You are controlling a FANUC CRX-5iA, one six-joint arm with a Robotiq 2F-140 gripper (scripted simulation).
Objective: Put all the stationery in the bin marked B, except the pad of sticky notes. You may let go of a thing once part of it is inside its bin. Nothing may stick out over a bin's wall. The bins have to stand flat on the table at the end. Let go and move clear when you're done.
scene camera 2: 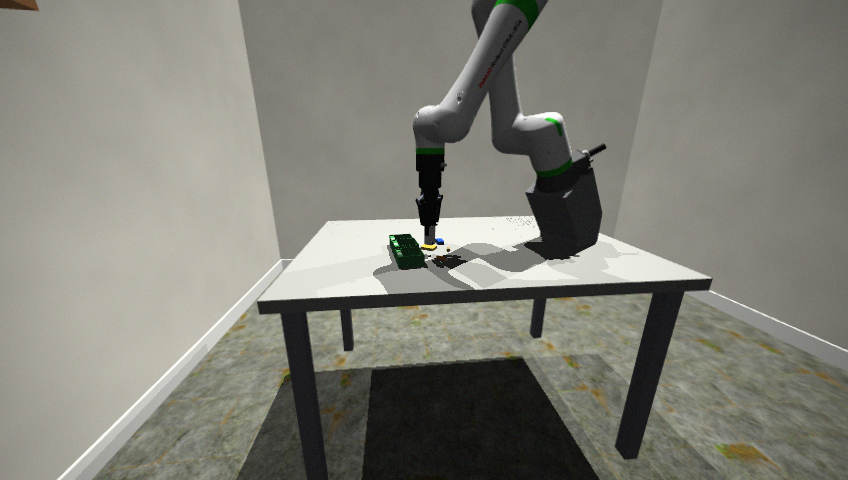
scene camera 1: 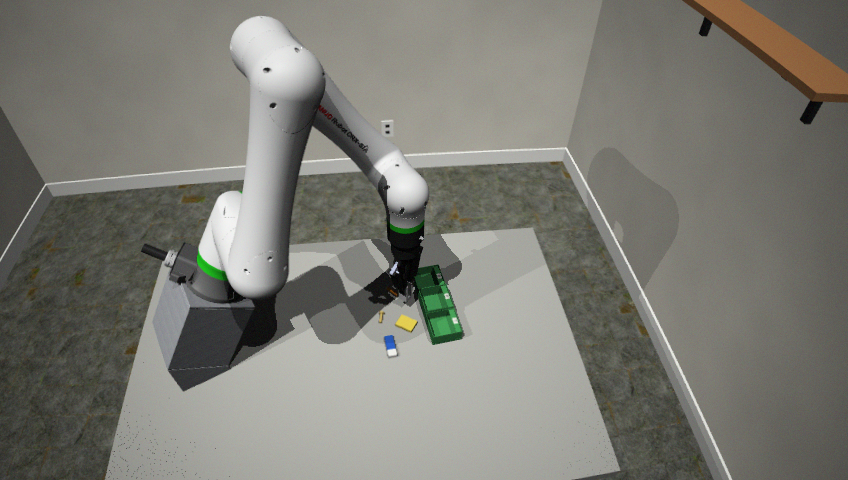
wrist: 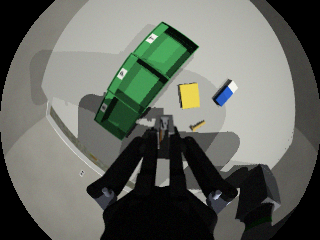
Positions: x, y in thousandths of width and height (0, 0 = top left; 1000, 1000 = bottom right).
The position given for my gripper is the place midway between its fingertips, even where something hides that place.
In view: my gripper (scene camera 2: 506, 507).
My gripper shows as well in scene camera 1 (scene camera 1: 478, 620) and in the wrist view (wrist: 514, 506).
